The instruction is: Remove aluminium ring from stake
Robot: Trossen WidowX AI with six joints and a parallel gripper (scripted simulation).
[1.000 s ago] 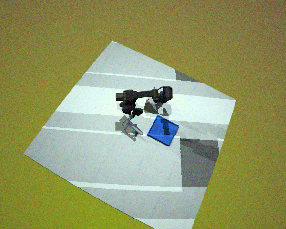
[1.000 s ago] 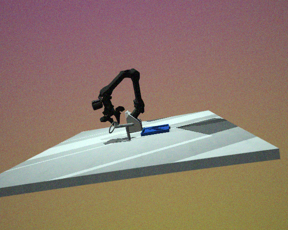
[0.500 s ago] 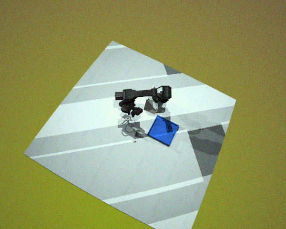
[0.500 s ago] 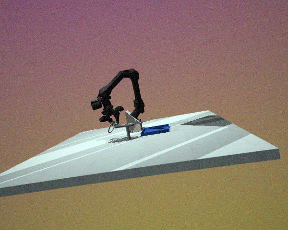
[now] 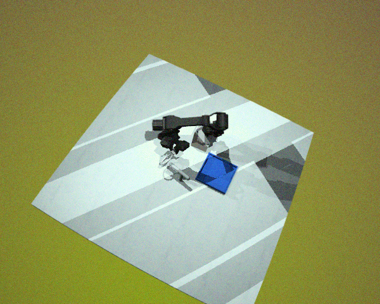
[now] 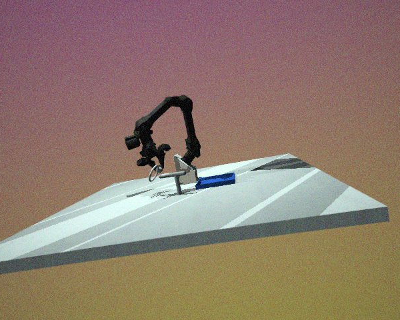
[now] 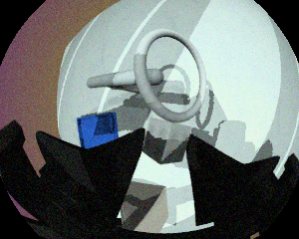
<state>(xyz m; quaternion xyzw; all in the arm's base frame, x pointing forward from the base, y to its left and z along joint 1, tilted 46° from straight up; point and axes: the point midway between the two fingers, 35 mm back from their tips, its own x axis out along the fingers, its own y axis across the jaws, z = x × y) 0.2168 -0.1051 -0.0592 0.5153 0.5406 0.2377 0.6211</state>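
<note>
My gripper tip is now 260 mm to the right of the blue tray, 110 mm above it and 50 mm past it. Round my gripper tip: aluminium ring (40 mm ahead, 20 mm to the right).
</note>
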